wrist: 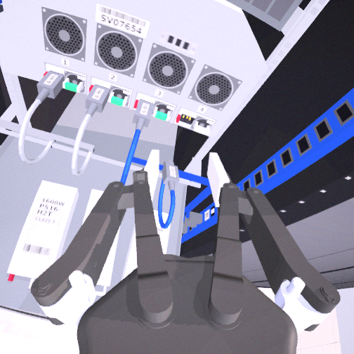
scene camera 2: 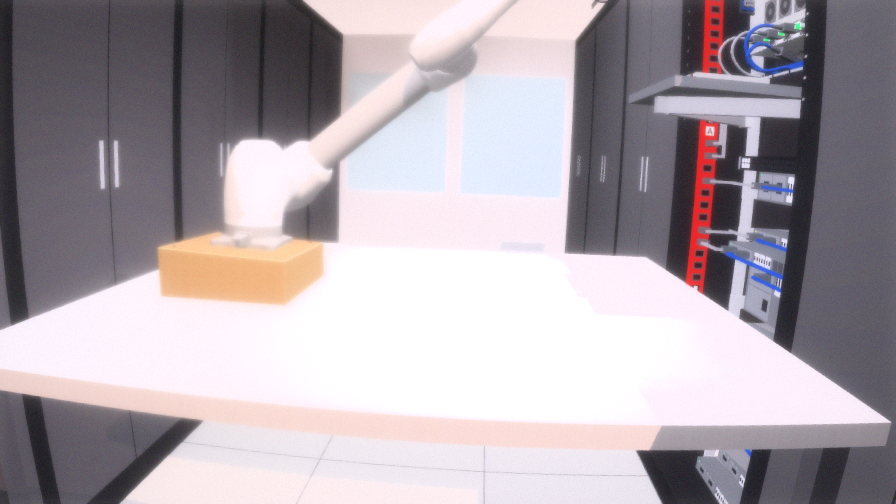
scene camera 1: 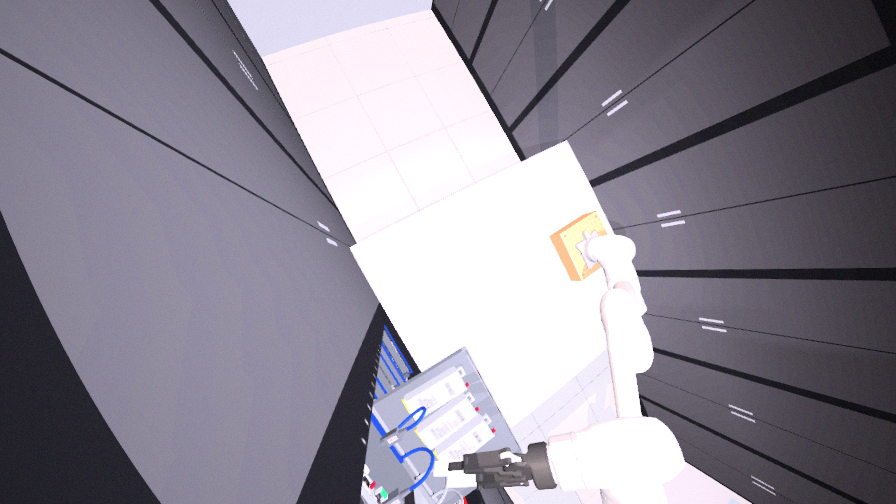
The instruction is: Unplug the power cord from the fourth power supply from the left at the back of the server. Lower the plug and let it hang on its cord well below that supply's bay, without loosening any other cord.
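Observation:
The fourth supply's power socket at the server's back is bare, with its pins showing; the round light beside it is not green. A grey plug hangs on a looped blue cord, below and left of bay 4, near a blue bar. Bays 1 and 2 hold plugs on grey cords, bay 3 a grey plug on a blue cord; all three lights are green. My gripper is part open and empty. The hanging plug shows between its fingers, farther off. The gripper does not show in scene camera 2.
White supply boxes lie on a grey shelf under the server. A blue socket strip runs right of the gripper, and a red one stands in the rack. The arm's orange base block sits on the white table.

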